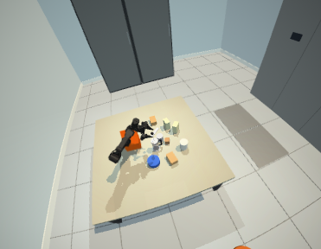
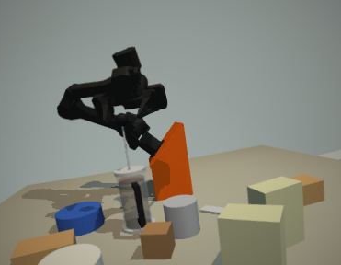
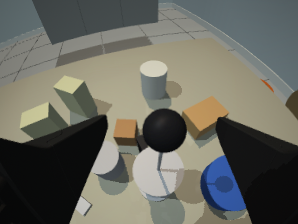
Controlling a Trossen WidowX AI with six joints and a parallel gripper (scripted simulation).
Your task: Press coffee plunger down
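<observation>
The coffee press is 10 mm ahead of my gripper tip and 130 mm below it. Also, from my gripper tip: grey cylinder: 80 mm ahead, 90 mm to the left, 220 mm below; then brown cube: 130 mm ahead, 20 mm to the left, 230 mm below.
</observation>
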